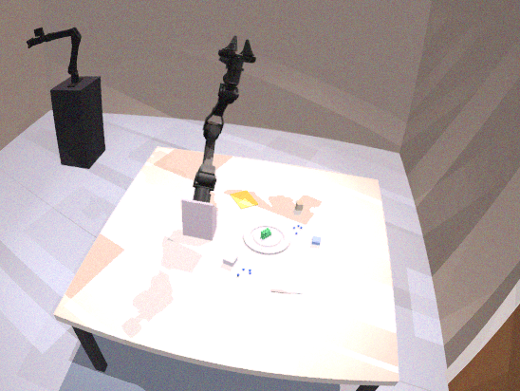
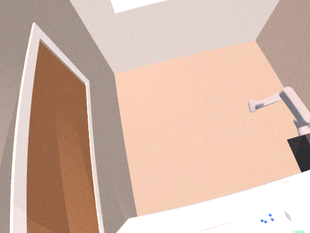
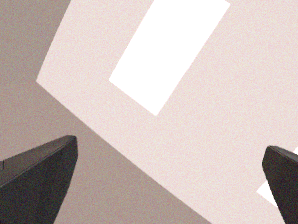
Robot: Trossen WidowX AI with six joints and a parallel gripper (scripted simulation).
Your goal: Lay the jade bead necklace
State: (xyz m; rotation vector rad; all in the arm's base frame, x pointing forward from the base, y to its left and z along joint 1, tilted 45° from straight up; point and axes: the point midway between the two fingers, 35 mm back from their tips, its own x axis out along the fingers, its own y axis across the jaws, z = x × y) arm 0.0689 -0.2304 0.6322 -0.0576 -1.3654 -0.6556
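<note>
Now: gripper tip 790 mm above the round white bead board, 270 mm to the left of it and 210 mm short of it. The rest, counted from my gripper tip: yellow sheet (790 mm below, 70 mm ahead, 20 mm to the right); blue block (790 mm below, 430 mm ahead, 240 mm to the right); cream block (780 mm below, 340 mm ahead, 20 mm to the right).
</note>
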